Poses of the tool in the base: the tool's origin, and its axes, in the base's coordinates. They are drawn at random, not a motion.
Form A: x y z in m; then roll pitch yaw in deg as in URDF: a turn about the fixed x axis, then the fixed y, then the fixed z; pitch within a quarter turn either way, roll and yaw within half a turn.
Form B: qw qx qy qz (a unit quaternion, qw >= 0); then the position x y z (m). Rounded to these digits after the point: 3 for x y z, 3 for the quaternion.
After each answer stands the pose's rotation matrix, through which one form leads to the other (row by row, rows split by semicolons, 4 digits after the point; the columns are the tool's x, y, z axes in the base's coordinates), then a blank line. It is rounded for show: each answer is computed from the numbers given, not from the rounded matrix.
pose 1, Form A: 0.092 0.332 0.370 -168.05 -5.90 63.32
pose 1, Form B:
0.115 -0.843 -0.526 0.011 0.092 0.332 0.370
0.4466 0.8837 -0.1399; 0.8888 -0.4203 0.1828; 0.1028 -0.2060 -0.9731

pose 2, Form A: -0.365 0.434 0.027 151.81 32.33 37.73
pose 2, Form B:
0.309 0.860 0.365 -0.180 -0.365 0.434 0.027
0.6683 0.7392 -0.0837; 0.5171 -0.5425 -0.6621; -0.5348 0.3992 -0.7448

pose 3, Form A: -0.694 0.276 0.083 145.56 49.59 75.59
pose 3, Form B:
0.458 0.609 0.630 -0.152 -0.694 0.276 0.083
0.1613 0.9059 0.3915; 0.6279 0.2118 -0.7489; -0.7614 0.3666 -0.5346

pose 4, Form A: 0.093 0.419 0.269 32.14 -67.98 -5.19
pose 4, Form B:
0.803 0.205 -0.547 0.119 0.093 0.419 0.269
0.3734 -0.4146 -0.8299; -0.0339 0.8879 -0.4588; 0.9271 0.1995 0.3175

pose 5, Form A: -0.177 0.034 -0.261 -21.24 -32.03 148.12
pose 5, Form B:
0.308 0.212 -0.245 0.894 -0.177 0.034 -0.261
-0.7199 -0.6554 0.2284; 0.4477 -0.6900 -0.5687; 0.5304 -0.3071 0.7902

